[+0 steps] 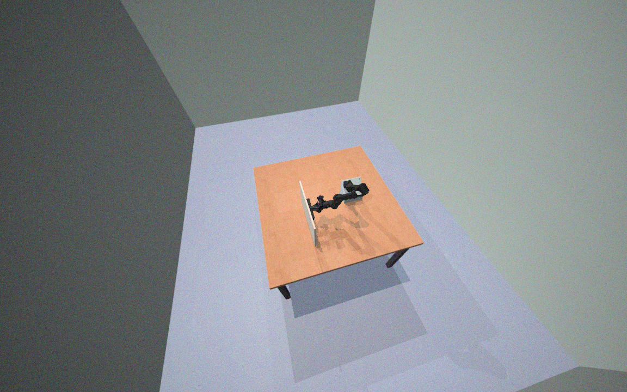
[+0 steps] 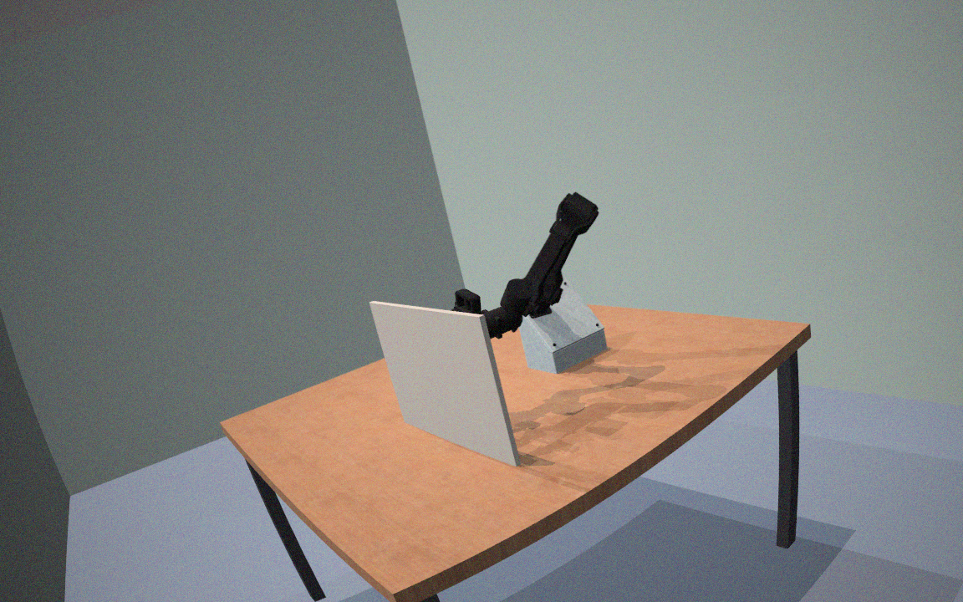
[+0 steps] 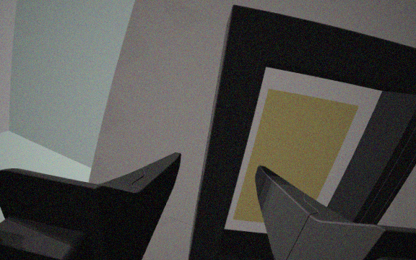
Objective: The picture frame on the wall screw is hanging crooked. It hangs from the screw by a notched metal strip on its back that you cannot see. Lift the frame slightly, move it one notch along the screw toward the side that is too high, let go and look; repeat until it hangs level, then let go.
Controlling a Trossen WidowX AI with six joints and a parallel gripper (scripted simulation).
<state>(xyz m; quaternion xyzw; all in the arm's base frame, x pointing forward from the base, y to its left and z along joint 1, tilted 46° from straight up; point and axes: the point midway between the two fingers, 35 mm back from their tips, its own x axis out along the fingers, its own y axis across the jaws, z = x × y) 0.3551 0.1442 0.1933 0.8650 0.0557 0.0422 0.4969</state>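
Right now my gripper tip is 5 cm above the picture frame, 1 cm to the left of it and 1 cm short of it. From my gripper tip the other things lie so: wall panel (7 cm below, 2 cm ahead).
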